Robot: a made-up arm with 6 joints.
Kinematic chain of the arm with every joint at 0, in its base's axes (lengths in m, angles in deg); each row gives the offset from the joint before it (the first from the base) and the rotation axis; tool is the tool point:
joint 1: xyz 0 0 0.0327 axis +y
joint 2: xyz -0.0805 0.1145 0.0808 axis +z
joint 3: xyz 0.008 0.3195 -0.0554 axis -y
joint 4: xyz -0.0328 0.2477 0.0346 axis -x
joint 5: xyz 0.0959 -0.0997 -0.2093 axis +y
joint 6: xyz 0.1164 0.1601 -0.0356 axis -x
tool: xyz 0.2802 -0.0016 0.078
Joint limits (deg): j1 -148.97..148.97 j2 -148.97..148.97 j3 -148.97..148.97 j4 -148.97..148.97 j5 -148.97..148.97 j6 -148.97..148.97
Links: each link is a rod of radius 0.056 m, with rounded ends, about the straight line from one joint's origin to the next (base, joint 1, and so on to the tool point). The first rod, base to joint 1, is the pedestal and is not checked.
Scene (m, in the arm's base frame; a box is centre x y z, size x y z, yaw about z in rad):
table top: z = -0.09
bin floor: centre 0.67 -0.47 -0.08 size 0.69 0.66 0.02 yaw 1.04
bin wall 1: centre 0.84 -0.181 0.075 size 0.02 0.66 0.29 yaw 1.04
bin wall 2: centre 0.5 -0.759 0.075 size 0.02 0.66 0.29 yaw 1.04
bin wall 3: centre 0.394 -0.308 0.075 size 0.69 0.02 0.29 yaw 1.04
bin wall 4: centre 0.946 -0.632 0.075 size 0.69 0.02 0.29 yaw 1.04
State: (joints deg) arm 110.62 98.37 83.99 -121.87 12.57 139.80
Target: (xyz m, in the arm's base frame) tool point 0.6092 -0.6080 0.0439
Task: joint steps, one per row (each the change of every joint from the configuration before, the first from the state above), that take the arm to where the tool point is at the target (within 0.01 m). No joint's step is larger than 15 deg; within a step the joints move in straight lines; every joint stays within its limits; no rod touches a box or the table.
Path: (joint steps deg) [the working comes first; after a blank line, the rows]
Joints at the target: 130.28 127.29 92.61 -140.25 5.42 136.09
Straight joint move there: clear.

1: 9.83 14.46 4.31 -9.19 -3.58 -1.85
2: 9.83 14.46 4.31 -9.19 -3.57 -1.86

